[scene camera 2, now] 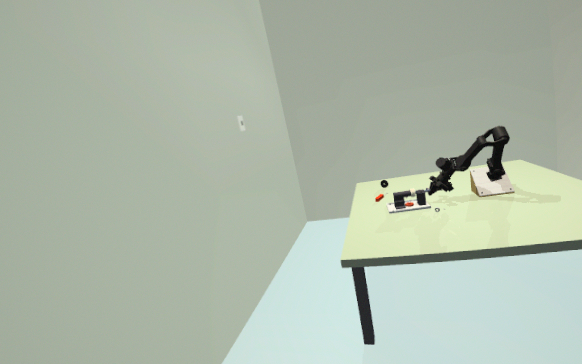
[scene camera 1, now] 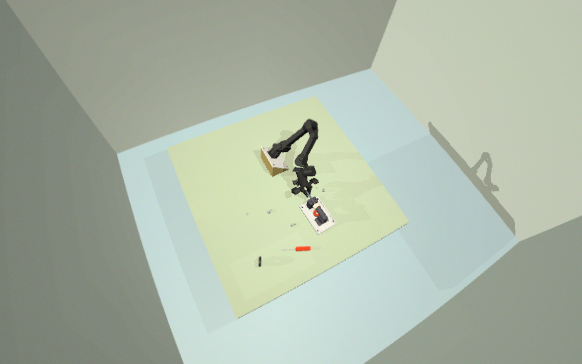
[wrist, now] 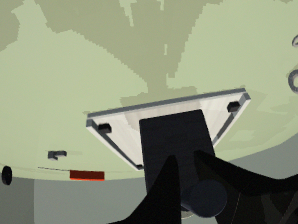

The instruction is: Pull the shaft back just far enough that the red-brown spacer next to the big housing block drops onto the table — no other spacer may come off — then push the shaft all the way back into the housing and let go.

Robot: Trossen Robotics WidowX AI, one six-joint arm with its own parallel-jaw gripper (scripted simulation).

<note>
In view: my gripper (wrist: 184, 159), a shaft (wrist: 208, 194) and a dark housing block (wrist: 144, 135).
</note>
